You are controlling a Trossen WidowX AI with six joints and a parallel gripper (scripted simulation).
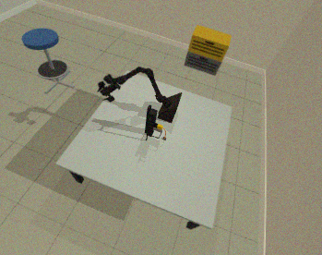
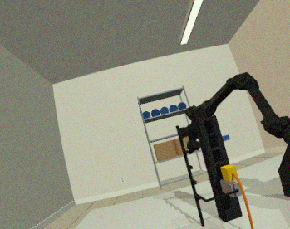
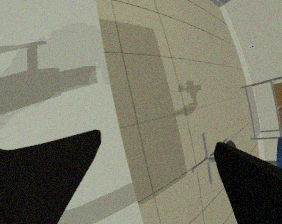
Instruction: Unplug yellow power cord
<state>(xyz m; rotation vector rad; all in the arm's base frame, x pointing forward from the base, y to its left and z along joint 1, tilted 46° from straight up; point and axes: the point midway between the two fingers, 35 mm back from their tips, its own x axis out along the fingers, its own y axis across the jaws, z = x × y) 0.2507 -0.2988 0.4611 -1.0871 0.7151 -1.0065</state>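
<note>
Now: gripper tip 58 cm to the right of the yellow plug and 5 cm above it.
</note>
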